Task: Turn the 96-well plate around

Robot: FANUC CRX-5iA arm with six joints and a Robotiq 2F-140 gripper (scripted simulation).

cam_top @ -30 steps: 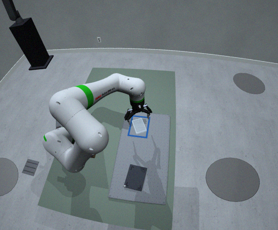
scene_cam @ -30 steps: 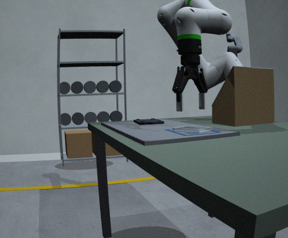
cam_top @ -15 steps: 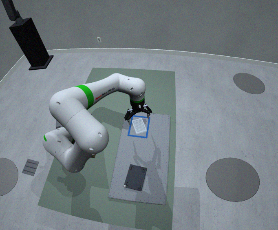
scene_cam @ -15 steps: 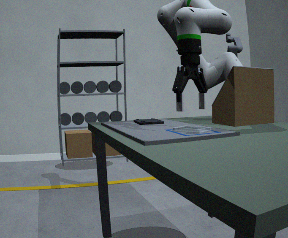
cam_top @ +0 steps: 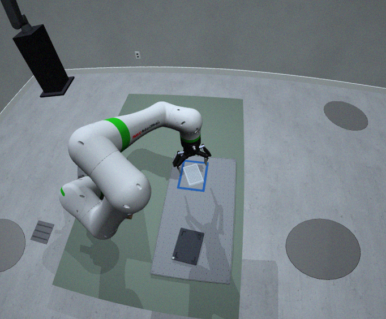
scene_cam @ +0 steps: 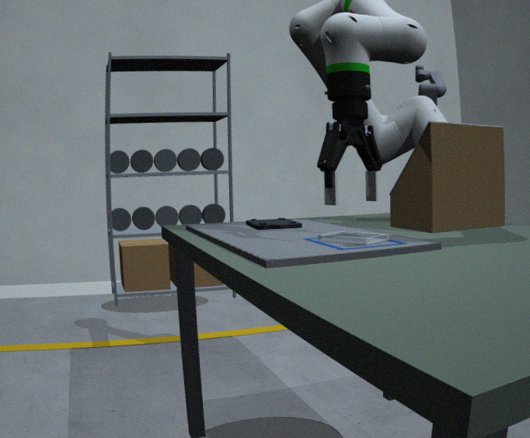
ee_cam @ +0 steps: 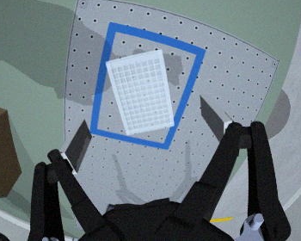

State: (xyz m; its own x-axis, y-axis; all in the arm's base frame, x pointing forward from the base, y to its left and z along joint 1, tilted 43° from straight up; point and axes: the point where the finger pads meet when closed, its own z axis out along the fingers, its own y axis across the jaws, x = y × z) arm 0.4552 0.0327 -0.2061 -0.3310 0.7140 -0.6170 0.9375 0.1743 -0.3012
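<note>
My gripper is now 80 mm above the white 96-well plate. Also, from my hand: dark plate nest N1: 20 mm behind, 410 mm to the right, 80 mm below; then white mark: 90 mm behind, 470 mm to the right, 80 mm below.
</note>
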